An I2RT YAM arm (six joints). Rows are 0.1 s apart.
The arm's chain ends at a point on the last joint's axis. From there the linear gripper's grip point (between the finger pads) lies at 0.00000 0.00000 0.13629 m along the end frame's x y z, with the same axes.
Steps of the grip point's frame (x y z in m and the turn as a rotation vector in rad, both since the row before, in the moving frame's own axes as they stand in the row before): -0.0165 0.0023 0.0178 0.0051 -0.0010 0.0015; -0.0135 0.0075 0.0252 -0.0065 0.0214 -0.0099; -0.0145 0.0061 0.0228 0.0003 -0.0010 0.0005; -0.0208 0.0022 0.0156 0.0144 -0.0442 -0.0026; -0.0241 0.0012 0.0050 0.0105 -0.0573 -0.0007; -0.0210 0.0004 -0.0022 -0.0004 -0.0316 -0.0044; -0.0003 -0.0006 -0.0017 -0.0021 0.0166 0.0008; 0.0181 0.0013 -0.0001 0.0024 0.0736 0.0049
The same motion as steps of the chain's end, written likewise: -0.0164 0.0030 0.0178 0.0051 -0.0010 0.0015; -0.0164 0.0066 0.0252 -0.0065 0.0214 -0.0099; -0.0144 0.0061 0.0228 0.0003 -0.0010 0.0005; -0.0148 0.0042 0.0157 0.0144 -0.0442 -0.0026; -0.0163 0.0026 0.0052 0.0105 -0.0573 -0.0007; -0.0167 0.0003 -0.0021 -0.0004 -0.0316 -0.0044; -0.0026 -0.0009 -0.0017 -0.0021 0.0166 0.0008; 0.0081 0.0016 0.0003 0.0024 0.0736 0.0049
